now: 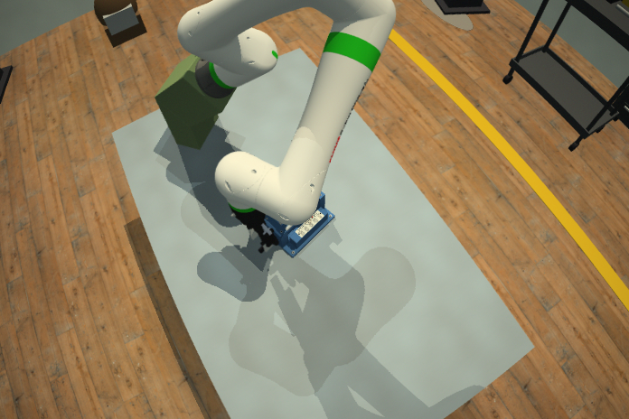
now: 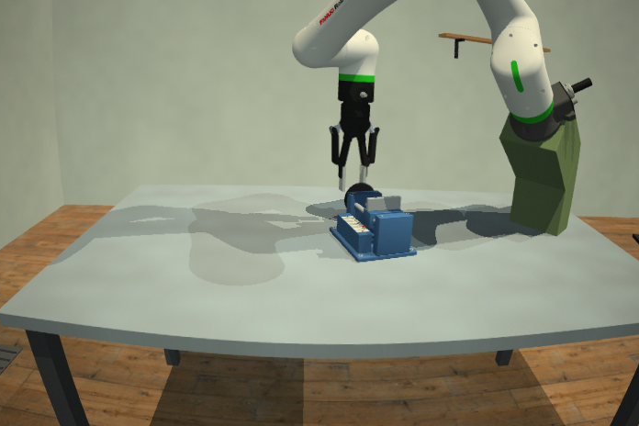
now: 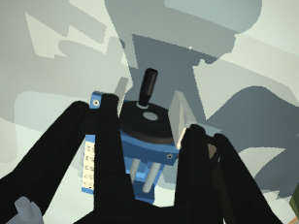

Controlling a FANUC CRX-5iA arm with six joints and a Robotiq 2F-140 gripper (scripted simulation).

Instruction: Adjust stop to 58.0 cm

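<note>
Right now my hand is 70 mm above the black handwheel, 10 mm to the right of it and 10 mm past it. Also, from my hand: stop block 150 mm to the left, 100 mm behind, 30 mm below.
</note>
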